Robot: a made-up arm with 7 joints. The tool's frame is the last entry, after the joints. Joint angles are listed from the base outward. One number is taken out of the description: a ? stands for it. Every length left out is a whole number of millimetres.
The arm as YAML. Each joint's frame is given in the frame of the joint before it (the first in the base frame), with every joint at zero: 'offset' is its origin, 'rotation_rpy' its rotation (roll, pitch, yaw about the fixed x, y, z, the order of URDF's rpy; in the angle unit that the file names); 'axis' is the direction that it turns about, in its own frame. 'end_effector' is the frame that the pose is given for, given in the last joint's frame.
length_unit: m
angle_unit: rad
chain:
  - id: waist
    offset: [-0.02, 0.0, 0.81]
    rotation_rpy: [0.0, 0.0, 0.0]
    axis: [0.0, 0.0, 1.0]
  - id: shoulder
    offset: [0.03, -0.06, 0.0]
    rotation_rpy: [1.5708, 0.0, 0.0]
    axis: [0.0, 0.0, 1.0]
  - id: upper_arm
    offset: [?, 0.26, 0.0]
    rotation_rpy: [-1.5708, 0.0, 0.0]
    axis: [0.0, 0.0, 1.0]
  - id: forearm
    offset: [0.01, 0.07, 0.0]
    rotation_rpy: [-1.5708, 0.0, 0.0]
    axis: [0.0, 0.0, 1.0]
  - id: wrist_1
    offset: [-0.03, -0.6, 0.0]
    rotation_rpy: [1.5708, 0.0, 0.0]
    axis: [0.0, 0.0, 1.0]
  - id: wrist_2
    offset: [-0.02, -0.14, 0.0]
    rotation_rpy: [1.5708, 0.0, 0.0]
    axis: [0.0, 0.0, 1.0]
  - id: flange
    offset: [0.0, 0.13, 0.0]
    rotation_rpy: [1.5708, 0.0, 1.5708]
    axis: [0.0, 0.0, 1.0]
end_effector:
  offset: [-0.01, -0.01, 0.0]
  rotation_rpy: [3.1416, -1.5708, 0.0]
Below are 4 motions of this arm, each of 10 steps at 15 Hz.
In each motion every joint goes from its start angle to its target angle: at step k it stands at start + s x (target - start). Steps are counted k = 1, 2, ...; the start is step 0. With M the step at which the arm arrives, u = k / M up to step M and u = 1 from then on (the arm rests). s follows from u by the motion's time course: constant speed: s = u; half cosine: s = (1 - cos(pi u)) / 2; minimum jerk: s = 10 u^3 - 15 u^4 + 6 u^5.
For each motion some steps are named. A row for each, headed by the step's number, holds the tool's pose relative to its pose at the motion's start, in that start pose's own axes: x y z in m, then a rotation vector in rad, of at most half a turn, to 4 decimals.
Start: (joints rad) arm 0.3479 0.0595 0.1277 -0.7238 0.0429 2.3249 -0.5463
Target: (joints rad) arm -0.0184 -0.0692 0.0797 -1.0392 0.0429 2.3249 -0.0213
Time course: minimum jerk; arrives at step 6
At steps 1, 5, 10:
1: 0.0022 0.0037 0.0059 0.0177 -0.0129 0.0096
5: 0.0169 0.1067 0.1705 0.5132 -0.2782 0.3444
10: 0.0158 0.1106 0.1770 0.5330 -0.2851 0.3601

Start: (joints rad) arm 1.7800 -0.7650 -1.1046 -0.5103 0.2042 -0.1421 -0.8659
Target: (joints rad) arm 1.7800 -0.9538 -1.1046 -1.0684 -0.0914 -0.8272 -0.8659
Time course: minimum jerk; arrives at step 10
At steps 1, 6, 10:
1: -0.0020 0.0015 0.0011 -0.0018 0.0030 0.0003
6: -0.1570 0.1388 0.0365 -0.0665 0.2225 0.0137
10: -0.2228 0.2101 0.0193 -0.0504 0.3056 0.0257

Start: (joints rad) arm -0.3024 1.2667 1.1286 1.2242 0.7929 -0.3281 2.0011
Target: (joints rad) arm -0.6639 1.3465 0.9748 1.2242 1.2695 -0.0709 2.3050
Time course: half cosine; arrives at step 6
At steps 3, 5, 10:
3: 0.0383 0.0687 0.0825 0.2802 0.1615 0.0354
5: 0.0671 0.1118 0.1613 0.5283 0.3004 0.0793
10: 0.0712 0.1171 0.1739 0.5667 0.3220 0.0871

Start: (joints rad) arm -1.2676 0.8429 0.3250 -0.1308 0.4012 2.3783 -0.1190
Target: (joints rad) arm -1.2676 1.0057 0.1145 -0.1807 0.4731 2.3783 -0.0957
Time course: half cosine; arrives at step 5
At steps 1, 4, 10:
1: 0.0080 0.0103 0.0086 0.0041 -0.0172 0.0171
4: 0.0646 0.0988 0.0884 0.0374 -0.1634 0.1623
10: 0.0699 0.1093 0.0985 0.0411 -0.1807 0.1795

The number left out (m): 0.03
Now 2 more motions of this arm.
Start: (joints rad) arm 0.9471 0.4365 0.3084 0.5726 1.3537 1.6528 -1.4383
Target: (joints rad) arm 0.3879 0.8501 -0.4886 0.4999 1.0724 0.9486 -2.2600
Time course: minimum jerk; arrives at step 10
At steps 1, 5, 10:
1: 0.0006 -0.0032 0.0042 -0.0202 -0.0033 0.0023
5: -0.0152 -0.0851 0.3122 -1.1900 -0.0998 0.0788
10: -0.1300 0.0759 0.6260 -2.3367 0.0316 0.0453

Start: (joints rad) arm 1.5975 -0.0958 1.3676 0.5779 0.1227 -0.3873 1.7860
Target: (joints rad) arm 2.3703 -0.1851 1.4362 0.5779 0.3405 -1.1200 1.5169
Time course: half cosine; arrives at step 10
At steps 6, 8, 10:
6: 0.1600 -0.0227 -0.2197 -0.7407 0.2936 -0.6315
8: 0.1948 -0.0740 -0.3073 -1.0658 0.3701 -0.8545
10: 0.2036 -0.0988 -0.3383 -1.1951 0.3931 -0.9366

